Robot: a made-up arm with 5 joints. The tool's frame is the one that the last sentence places.
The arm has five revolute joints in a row. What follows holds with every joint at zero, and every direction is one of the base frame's.
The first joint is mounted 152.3 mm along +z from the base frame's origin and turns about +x.
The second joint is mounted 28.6 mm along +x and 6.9 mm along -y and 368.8 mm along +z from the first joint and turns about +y.
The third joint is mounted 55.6 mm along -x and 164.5 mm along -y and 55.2 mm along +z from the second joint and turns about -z.
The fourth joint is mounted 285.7 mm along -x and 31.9 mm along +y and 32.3 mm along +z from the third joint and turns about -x.
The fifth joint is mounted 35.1 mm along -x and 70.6 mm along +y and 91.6 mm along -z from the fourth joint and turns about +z.
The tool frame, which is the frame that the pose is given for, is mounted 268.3 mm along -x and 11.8 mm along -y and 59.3 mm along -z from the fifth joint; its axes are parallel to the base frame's.
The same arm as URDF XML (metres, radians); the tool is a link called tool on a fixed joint. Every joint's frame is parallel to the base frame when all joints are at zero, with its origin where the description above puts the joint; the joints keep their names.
<robot name="arm">
<joint name="joint 1" type="continuous"><parent link="base_link"/><child link="link1"/><origin xyz="0.0000 0.0000 0.1523" rpy="0.0000 0.0000 0.0000"/><axis xyz="1 0 0"/></joint>
<joint name="joint 2" type="continuous"><parent link="link1"/><child link="link2"/><origin xyz="0.0286 -0.0069 0.3688" rpy="0.0000 0.0000 0.0000"/><axis xyz="0 1 0"/></joint>
<joint name="joint 3" type="continuous"><parent link="link2"/><child link="link3"/><origin xyz="-0.0556 -0.1645 0.0552" rpy="0.0000 0.0000 0.0000"/><axis xyz="0 0 -1"/></joint>
<joint name="joint 4" type="continuous"><parent link="link3"/><child link="link4"/><origin xyz="-0.2857 0.0319 0.0323" rpy="0.0000 0.0000 0.0000"/><axis xyz="-1 0 0"/></joint>
<joint name="joint 5" type="continuous"><parent link="link4"/><child link="link5"/><origin xyz="-0.0351 0.0706 -0.0916" rpy="0.0000 0.0000 0.0000"/><axis xyz="0 0 1"/></joint>
<joint name="tool_joint" type="fixed"><parent link="link5"/><child link="tool"/><origin xyz="-0.2683 -0.0118 -0.0593" rpy="0.0000 0.0000 0.0000"/></joint>
<link name="base_link"/>
<link name="link1"/>
<link name="link2"/>
<link name="link3"/>
<link name="link4"/>
<link name="link5"/>
<link name="tool"/>
</robot>

